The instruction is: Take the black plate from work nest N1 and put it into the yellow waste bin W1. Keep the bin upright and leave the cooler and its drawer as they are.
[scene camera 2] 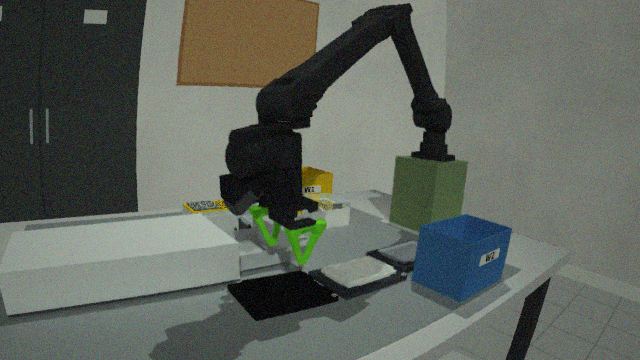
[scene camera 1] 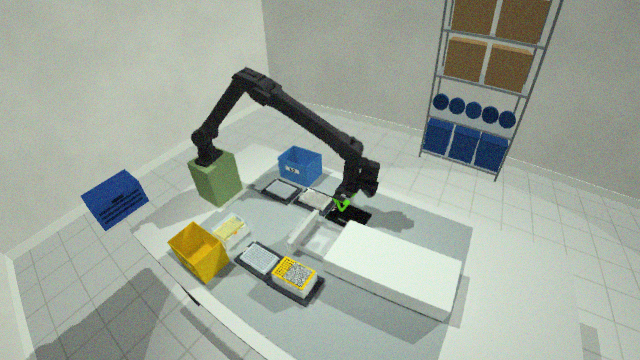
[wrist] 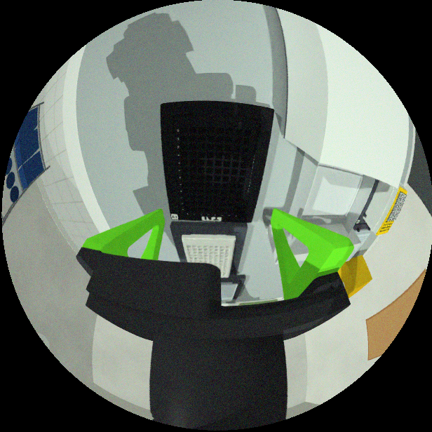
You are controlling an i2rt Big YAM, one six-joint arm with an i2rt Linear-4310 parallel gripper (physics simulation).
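Frame: origin at the arm's base, x left, y ahead, z down, level; metres.
Where they show: gripper, between the fingertips: [scene camera 2: 286, 254] [scene camera 1: 346, 203]; arm's base, origin of its link: [scene camera 2: 433, 158] [scene camera 1: 209, 158].
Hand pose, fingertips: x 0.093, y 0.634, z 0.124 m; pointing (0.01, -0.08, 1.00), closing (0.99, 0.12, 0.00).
Note:
Things, the pixels of their top centre, and the offset from my fingertips.
- black plate, centre of its top: [scene camera 2: 282, 284] [scene camera 1: 348, 213] dx +0.003, dy +0.011, dz +0.054 m
- yellow bin W1, centre of its top: [scene camera 2: 299, 171] [scene camera 1: 193, 241] dx -0.449, dy -0.414, dz -0.039 m
- white plate, centre of its top: [scene camera 2: 359, 267] [scene camera 1: 315, 197] dx +0.035, dy -0.161, dz +0.054 m
- blue bin W2, centre of its top: [scene camera 2: 469, 227] [scene camera 1: 299, 155] dx +0.190, dy -0.317, dz -0.039 m
- yellow-topped box, centre of its top: [scene camera 2: 209, 204] [scene camera 1: 293, 271] dx -0.368, dy -0.045, dz +0.004 m
The black plate [scene camera 1: 356, 216] [scene camera 2: 282, 295] [wrist: 217, 165] lies flat at the end of the nest row, beside the cooler; plate and nest are hard to tell apart, both being black. My gripper [scene camera 1: 343, 206] [scene camera 2: 287, 253] [wrist: 217, 214] is open and empty, pointing down above the plate's end nearest the white plate. In the wrist view its green fingertips stand wider apart than the plate. The yellow bin W1 [scene camera 1: 200, 255] [scene camera 2: 322, 181] [wrist: 359, 275] stands upright across the table, partly hidden behind the arm in scene camera 2.
The white cooler [scene camera 1: 395, 267] [scene camera 2: 120, 255] [wrist: 360, 90] stands beside the plate, its drawer [scene camera 1: 320, 239] [scene camera 2: 260, 257] pulled out. A white plate [scene camera 1: 315, 199] [scene camera 2: 357, 271] [wrist: 209, 250] sits in the neighbouring nest. The blue bin W2 [scene camera 1: 300, 167] [scene camera 2: 457, 262] stands near that row. A yellow-topped box [scene camera 1: 295, 275] stands beyond the drawer.

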